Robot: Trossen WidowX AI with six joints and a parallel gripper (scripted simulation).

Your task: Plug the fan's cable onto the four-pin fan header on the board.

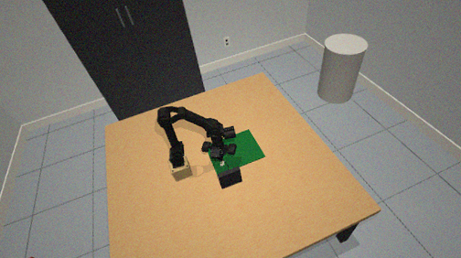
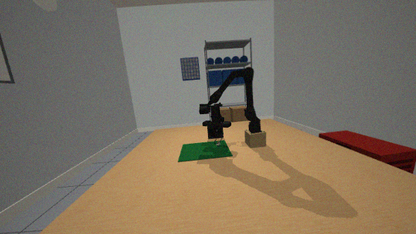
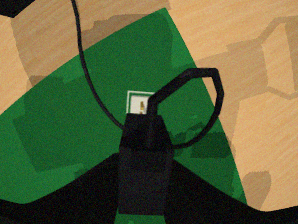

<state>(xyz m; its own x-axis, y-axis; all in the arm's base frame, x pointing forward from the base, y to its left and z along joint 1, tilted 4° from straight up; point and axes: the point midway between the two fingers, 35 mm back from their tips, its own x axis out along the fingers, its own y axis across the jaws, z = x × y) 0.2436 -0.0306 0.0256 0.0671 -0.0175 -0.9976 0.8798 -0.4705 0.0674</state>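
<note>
The fan header lies 1 cm to the right of my gripper tip and 6 cm below it. Also, from my gripper tip: black fan: 1 cm ahead, 14 cm to the right, 1 cm below; then green board: 9 cm ahead, 6 cm to the left, 8 cm below; then black fan plug: 1 cm to the right, 1 cm above.
</note>
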